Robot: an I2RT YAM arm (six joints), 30 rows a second.
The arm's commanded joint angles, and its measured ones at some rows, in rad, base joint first. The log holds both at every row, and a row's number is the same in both.
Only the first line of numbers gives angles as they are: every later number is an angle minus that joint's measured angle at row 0.
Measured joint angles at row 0:
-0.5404, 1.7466, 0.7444, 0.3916, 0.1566, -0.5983
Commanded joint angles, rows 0 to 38:
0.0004, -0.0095, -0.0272, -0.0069, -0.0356, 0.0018
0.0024, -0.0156, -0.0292, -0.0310, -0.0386, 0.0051
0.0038, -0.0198, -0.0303, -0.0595, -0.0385, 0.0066
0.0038, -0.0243, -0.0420, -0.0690, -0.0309, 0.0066
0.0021, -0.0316, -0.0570, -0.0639, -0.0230, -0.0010
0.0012, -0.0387, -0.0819, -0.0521, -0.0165, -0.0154
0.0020, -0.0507, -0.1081, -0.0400, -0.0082, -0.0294
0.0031, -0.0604, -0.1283, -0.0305, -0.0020, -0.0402
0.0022, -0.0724, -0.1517, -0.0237, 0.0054, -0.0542
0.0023, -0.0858, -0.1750, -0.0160, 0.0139, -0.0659
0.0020, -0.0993, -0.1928, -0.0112, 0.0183, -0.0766
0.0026, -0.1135, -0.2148, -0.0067, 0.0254, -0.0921
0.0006, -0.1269, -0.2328, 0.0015, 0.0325, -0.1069
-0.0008, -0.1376, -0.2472, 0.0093, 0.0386, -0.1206
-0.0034, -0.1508, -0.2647, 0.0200, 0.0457, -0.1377
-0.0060, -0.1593, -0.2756, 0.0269, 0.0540, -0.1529
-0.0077, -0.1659, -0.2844, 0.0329, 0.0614, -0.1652
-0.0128, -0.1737, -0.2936, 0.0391, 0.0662, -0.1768
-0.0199, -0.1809, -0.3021, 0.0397, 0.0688, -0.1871
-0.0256, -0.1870, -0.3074, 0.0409, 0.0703, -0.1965
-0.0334, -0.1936, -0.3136, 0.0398, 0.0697, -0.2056
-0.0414, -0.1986, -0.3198, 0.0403, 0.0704, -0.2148
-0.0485, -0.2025, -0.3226, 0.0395, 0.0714, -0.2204
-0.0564, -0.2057, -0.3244, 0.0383, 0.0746, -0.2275
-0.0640, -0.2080, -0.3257, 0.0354, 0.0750, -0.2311
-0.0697, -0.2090, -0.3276, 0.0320, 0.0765, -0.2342
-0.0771, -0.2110, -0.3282, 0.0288, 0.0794, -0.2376
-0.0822, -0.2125, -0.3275, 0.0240, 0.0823, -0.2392
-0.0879, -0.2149, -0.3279, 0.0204, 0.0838, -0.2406
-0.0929, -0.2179, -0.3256, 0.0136, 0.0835, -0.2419
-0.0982, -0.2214, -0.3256, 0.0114, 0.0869, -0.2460
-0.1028, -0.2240, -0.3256, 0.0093, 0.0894, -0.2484
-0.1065, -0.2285, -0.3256, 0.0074, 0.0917, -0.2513
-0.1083, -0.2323, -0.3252, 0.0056, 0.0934, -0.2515
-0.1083, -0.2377, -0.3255, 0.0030, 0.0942, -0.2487
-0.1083, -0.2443, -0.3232, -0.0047, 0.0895, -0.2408
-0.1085, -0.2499, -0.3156, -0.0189, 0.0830, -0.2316
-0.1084, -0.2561, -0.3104, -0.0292, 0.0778, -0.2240
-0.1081, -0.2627, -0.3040, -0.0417, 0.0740, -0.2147
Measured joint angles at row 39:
-0.1041, -0.2533, -0.3135, 0.0679, 0.0500, -0.2347
